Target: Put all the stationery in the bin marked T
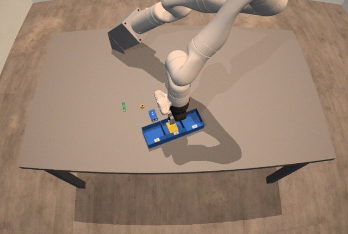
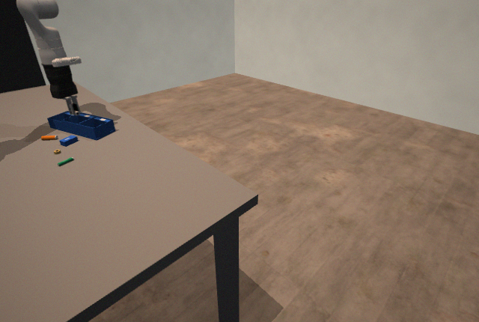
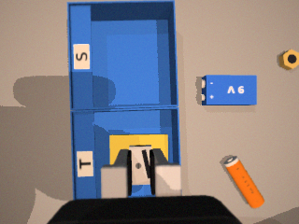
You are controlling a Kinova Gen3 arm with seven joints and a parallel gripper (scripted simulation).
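Right now my hand is 10 mm short of the blue three-compartment bin, 10 mm to the right of it and 60 mm above it. The rest, counted from my hand: blue 9V battery 30 mm behind, 80 mm to the right, 80 mm below; then yellow pad 70 mm below; then grey pencil sharpener 10 mm below.
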